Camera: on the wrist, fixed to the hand. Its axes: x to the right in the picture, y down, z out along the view.
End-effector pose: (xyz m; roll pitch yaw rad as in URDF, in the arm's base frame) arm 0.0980 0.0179 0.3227 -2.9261 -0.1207 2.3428
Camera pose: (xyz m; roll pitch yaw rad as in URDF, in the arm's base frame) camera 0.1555 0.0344 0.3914 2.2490 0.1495 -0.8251
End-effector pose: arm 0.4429 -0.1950 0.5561 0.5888 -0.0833 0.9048
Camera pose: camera 0.3740 -0.1610 0.5072 -1.2598 0.0659 -2.2020
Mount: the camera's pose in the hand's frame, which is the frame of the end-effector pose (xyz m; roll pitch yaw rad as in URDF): -0.0198 0.0362 -0.0812 -0.6739 -0.0337 -3.1223
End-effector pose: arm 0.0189 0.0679 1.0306 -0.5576 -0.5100 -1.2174
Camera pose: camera 0.0163 0.0395 0.9441 -0.1168 0.4712 1.9225
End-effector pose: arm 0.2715 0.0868 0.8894 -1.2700 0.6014 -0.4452
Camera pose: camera 0.1980 0.0478 0.8523 0.6153 -0.6296 2.6636
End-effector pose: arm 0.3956 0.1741 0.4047 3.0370 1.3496 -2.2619
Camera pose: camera 0.3246 0.1314 0.4426 2.6325 -1.3136 0.8181
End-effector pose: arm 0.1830 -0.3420 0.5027 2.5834 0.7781 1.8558
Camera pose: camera 0.1578 -0.2997 0.5793 3.0248 -0.7393 -1.2838
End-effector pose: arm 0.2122 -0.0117 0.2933 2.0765 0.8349 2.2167
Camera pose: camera 0.1458 -0.0125 0.3556 -2.7712 -0.8015 -0.8959
